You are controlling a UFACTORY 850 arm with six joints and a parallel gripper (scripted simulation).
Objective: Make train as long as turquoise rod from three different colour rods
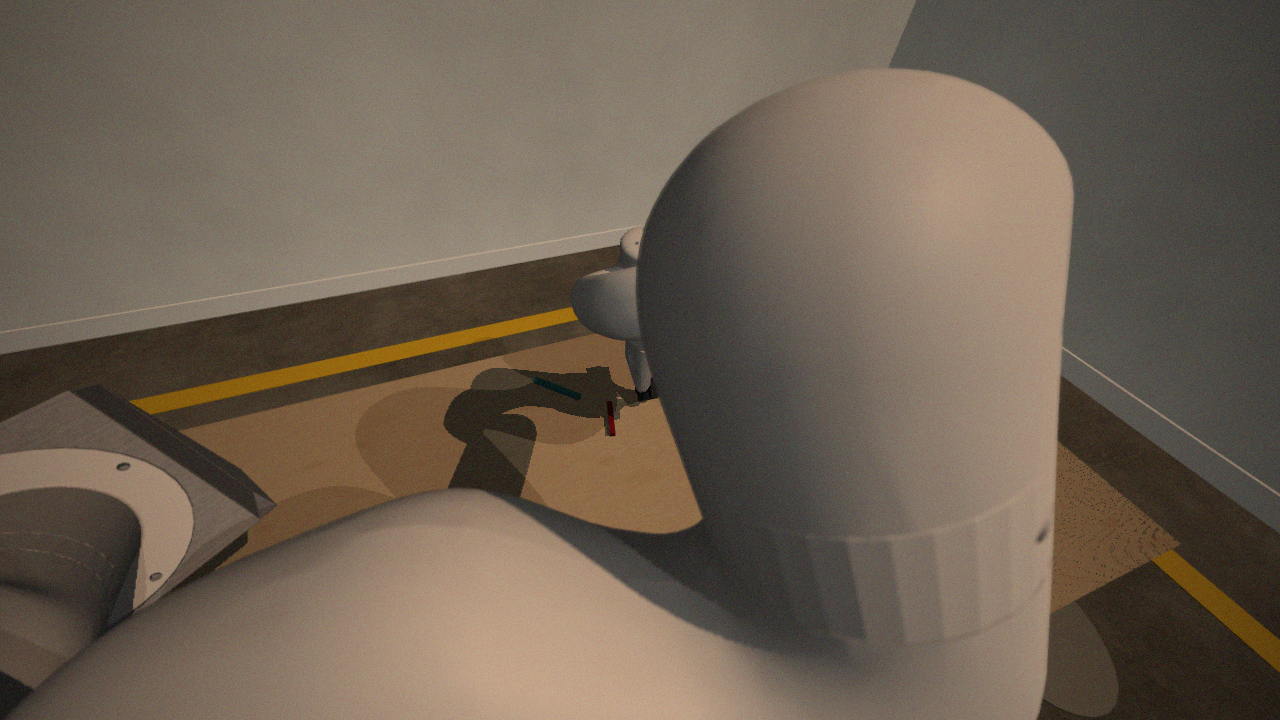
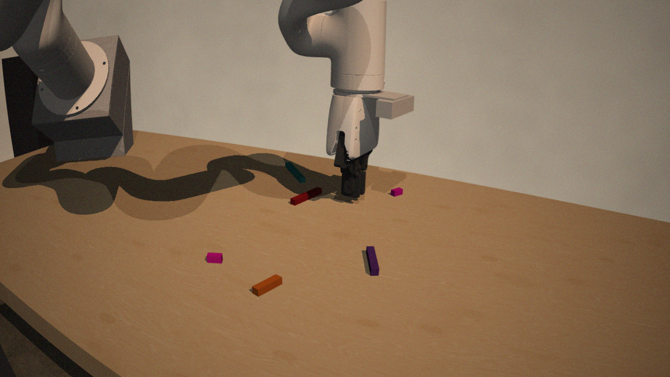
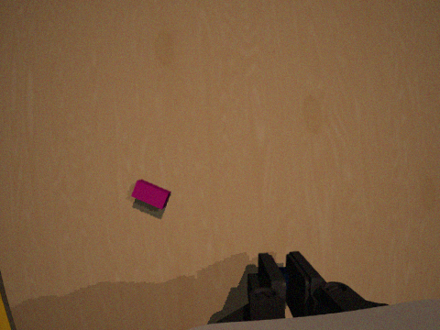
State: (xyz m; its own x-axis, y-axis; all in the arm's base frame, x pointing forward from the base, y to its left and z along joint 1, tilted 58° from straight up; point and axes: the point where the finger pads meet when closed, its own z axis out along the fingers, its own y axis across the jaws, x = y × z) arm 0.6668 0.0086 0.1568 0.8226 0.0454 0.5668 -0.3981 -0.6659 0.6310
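My hand is 80 mm past the red rod, 30 mm above it and 10 mm to the right of it. From my hand the other things lie so: purple rod 200 mm to the right, 30 mm below, 30 mm ahead; turquoise rod 130 mm to the left, 120 mm behind, 30 mm below; blue rod 20 mm below.
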